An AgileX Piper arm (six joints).
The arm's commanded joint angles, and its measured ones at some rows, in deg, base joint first. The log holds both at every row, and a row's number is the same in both.
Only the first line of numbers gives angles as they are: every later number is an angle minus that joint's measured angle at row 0.
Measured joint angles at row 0:
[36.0 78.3 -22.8 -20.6 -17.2 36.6]
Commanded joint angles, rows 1 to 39:
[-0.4 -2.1 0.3 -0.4 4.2 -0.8]
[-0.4 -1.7 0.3 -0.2 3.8 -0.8]
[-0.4 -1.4 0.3 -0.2 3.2 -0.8]
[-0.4 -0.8 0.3 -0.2 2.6 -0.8]
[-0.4 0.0 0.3 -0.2 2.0 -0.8]
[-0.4 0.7 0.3 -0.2 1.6 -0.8]
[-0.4 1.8 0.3 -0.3 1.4 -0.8]
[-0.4 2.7 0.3 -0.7 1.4 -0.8]
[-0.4 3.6 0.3 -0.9 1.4 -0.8]
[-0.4 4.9 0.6 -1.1 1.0 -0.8]
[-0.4 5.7 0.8 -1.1 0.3 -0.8]
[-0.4 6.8 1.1 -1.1 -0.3 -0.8]
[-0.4 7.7 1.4 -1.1 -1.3 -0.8]
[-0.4 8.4 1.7 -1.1 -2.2 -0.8]
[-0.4 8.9 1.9 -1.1 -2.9 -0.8]
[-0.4 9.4 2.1 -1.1 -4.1 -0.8]
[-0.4 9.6 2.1 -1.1 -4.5 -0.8]
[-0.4 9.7 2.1 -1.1 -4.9 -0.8]
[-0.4 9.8 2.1 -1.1 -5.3 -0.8]
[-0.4 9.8 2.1 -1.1 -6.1 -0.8]
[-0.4 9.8 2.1 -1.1 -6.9 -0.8]
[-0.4 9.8 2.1 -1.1 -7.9 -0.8]
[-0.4 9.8 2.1 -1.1 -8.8 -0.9]
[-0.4 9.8 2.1 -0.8 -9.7 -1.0]
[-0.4 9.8 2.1 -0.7 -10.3 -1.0]
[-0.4 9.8 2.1 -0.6 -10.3 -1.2]
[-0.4 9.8 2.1 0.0 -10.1 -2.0]
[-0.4 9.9 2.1 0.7 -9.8 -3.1]
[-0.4 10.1 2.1 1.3 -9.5 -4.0]
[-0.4 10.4 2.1 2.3 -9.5 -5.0]
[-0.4 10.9 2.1 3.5 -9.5 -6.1]
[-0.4 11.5 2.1 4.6 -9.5 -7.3]
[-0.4 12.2 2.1 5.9 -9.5 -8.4]
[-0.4 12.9 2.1 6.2 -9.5 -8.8]
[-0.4 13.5 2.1 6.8 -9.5 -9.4]
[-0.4 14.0 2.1 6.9 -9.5 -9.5]
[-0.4 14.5 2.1 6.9 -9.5 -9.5]
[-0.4 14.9 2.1 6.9 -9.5 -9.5]
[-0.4 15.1 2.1 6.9 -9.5 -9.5]
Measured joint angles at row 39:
[0.0 13.9 1.7 6.2 -9.2 -8.2]
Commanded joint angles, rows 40 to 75:
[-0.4 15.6 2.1 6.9 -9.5 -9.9]
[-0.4 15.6 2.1 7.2 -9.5 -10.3]
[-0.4 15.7 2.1 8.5 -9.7 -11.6]
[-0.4 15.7 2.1 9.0 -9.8 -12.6]
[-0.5 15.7 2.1 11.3 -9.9 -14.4]
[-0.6 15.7 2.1 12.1 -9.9 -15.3]
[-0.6 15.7 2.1 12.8 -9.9 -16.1]
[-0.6 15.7 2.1 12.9 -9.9 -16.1]
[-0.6 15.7 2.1 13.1 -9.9 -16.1]
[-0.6 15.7 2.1 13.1 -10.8 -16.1]
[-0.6 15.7 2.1 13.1 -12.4 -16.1]
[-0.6 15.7 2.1 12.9 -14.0 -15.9]
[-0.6 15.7 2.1 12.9 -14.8 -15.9]
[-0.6 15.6 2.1 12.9 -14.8 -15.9]
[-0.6 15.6 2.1 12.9 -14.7 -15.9]
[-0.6 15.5 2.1 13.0 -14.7 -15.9]
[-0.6 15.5 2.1 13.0 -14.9 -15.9]
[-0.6 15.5 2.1 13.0 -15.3 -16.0]
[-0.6 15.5 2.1 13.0 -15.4 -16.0]
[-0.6 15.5 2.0 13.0 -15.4 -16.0]
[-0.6 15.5 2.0 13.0 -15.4 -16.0]
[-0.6 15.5 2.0 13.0 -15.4 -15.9]
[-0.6 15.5 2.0 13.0 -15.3 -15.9]
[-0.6 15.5 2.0 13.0 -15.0 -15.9]
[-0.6 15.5 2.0 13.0 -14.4 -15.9]
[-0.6 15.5 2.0 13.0 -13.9 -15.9]
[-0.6 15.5 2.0 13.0 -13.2 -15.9]
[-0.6 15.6 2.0 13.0 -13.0 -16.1]
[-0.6 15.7 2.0 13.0 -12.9 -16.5]
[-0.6 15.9 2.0 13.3 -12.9 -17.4]
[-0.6 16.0 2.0 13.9 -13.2 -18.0]
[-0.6 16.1 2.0 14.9 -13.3 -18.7]
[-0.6 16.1 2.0 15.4 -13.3 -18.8]
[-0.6 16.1 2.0 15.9 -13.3 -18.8]
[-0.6 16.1 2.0 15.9 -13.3 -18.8]
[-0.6 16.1 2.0 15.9 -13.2 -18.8]
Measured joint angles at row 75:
[-0.1 15.8 1.9 14.8 -13.5 -17.7]
